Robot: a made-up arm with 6 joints. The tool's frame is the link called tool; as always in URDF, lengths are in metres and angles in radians.
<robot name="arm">
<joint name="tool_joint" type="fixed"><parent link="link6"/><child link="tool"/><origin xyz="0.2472 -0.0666 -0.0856" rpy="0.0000 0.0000 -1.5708"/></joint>
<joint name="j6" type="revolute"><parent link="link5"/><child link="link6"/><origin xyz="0.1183 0.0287 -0.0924" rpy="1.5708 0.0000 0.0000"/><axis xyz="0 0 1"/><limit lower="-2.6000" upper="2.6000"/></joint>
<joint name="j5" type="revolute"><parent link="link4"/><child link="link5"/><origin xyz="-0.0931 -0.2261 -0.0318" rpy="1.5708 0.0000 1.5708"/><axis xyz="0 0 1"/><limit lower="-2.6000" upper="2.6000"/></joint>
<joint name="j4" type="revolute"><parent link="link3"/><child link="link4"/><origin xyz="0.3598 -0.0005 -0.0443" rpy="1.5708 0.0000 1.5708"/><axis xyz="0 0 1"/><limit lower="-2.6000" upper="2.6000"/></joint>
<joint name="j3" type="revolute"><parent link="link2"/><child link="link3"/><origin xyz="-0.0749 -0.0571 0.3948" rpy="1.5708 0.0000 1.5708"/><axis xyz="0 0 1"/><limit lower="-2.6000" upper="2.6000"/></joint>
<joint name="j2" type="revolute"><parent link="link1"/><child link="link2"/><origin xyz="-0.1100 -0.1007 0.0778" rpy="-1.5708 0.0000 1.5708"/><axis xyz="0 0 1"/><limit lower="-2.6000" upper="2.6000"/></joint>
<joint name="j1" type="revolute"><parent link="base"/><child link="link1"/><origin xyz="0.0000 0.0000 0.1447"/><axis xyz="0 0 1"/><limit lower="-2.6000" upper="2.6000"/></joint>
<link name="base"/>
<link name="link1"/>
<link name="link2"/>
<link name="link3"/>
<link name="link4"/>
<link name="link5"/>
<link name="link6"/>
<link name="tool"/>
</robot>
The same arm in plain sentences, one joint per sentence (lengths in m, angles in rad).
The arm has six revolute joints in a row. What follows holds with every joint at zero, and every direction is one of the base frame's. The first joint lies 0.1447 m along +z from the base frame's origin and turns about +z, from -2.6 to 2.6 rad. The second joint lies 0.11 m along -x and 0.1007 m along -y and 0.0778 m along +z from the first joint and turns about -x, from -2.6 to 2.6 rad. The third joint lies 0.3948 m along -x and 0.0749 m along -y and 0.0571 m along +z from the second joint and turns about +y, from -2.6 to 2.6 rad. The fourth joint lies 0.0005 m along +x and 0.0443 m along -y and 0.3598 m along -z from the third joint and turns about -z, from -2.6 to 2.6 rad. The fifth joint lies 0.0931 m along +x and 0.2261 m along -y and 0.0318 m along +z from the fourth joint and turns about -x, from -2.6 to 2.6 rad. The sixth joint lies 0.0924 m along +x and 0.1183 m along +y and 0.0287 m along -z from the fifth joint and turns about +z, from -2.6 to 2.6 rad. The tool frame, which is the frame that the pose is given for, lies 0.0666 m along +x and 0.2472 m along +y and 0.0856 m along -z from the sixth joint; its axes are the base frame's turned by roll 0, pitch 0 and yaw 0 rad (as in URDF: about the fixed x, then y, then z).
